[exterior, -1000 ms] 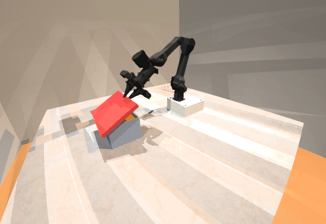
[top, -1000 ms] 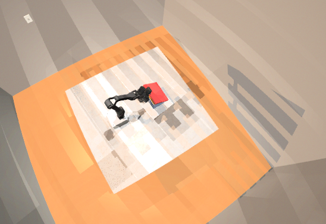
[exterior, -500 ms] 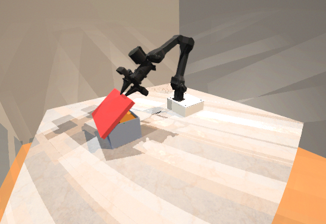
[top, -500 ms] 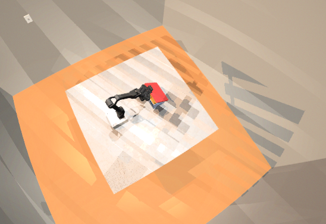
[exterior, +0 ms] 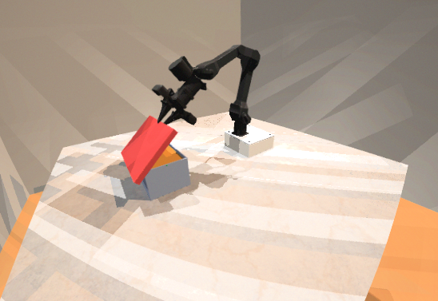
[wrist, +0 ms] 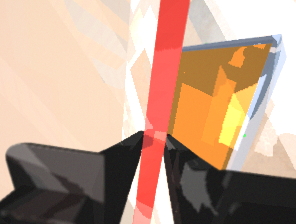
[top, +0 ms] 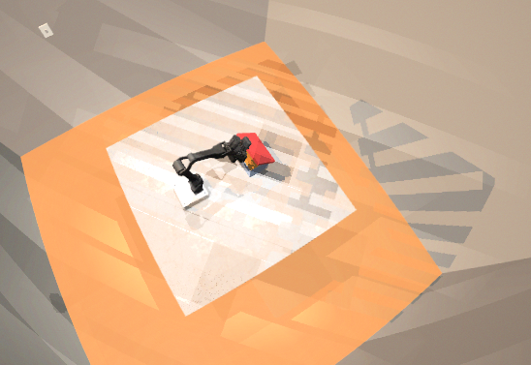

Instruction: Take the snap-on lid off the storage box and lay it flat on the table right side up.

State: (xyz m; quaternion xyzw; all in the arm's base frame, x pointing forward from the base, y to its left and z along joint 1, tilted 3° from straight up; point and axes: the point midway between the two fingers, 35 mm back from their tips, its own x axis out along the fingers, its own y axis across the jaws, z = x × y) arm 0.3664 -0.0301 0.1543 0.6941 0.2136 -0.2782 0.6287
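My gripper tip is now 6 cm short of the red lid, 5 cm above it and 1 cm to the left of it. Round my gripper tip: grey-blue storage box 15 cm below, 3 cm ahead.
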